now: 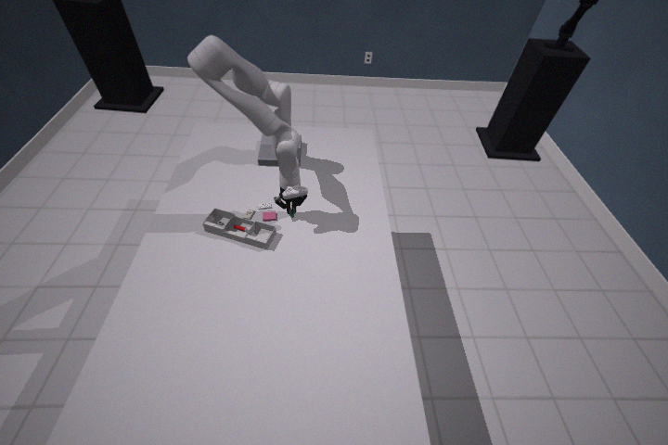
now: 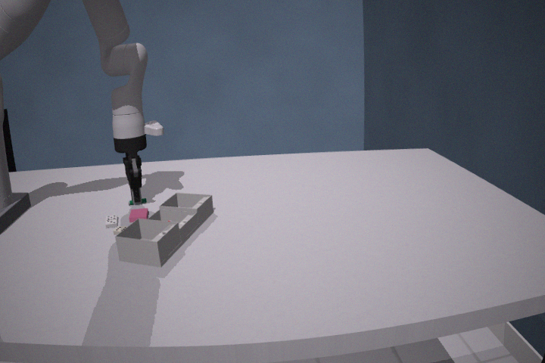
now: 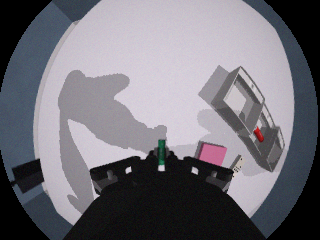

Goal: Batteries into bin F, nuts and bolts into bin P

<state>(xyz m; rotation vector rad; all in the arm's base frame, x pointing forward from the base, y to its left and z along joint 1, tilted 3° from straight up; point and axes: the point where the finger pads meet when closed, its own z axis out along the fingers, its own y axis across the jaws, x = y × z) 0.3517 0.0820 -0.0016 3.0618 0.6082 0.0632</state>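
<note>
Right now the grey three-part bin is 11 cm ahead of my hand and 18 cm to the right of it. From my hand the other things lie so: pink block 3 cm ahead, 8 cm to the right, 2 cm below; then green battery 2 cm below; then cream domino-like tile 2 cm ahead, 17 cm to the right, 2 cm below.
</note>
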